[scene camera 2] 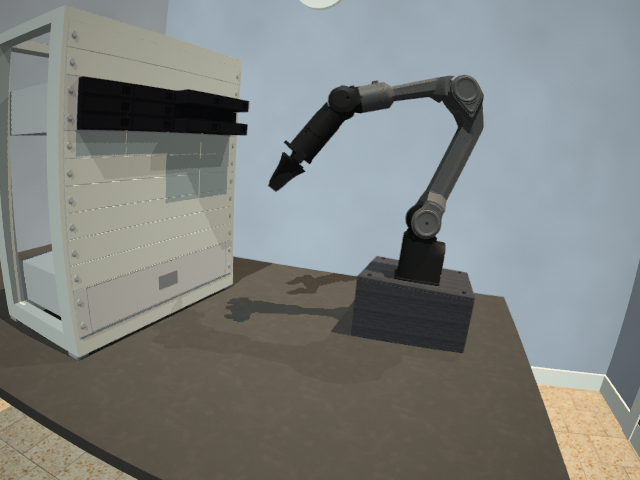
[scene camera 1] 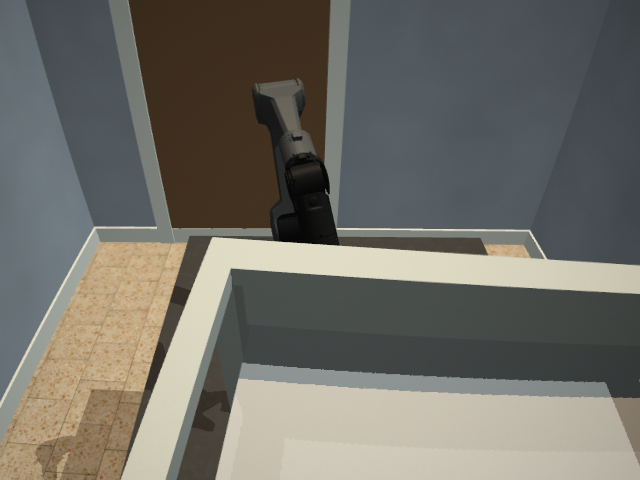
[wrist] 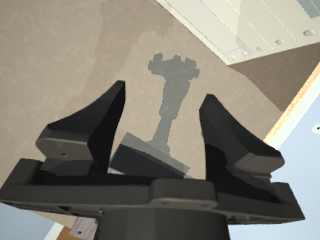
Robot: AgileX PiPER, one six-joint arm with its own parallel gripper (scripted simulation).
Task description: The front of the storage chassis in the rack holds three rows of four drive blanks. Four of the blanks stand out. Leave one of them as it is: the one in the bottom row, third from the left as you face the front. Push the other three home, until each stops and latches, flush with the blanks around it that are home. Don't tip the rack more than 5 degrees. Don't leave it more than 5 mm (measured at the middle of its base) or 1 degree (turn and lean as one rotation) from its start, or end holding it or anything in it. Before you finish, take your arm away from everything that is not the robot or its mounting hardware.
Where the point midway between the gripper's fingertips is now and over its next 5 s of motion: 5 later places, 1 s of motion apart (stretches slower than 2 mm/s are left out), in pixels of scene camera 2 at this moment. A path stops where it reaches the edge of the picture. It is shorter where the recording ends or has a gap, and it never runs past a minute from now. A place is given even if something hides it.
My gripper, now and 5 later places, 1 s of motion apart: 272, 186; 294, 176; 272, 156; 250, 105; 264, 110; 302, 118
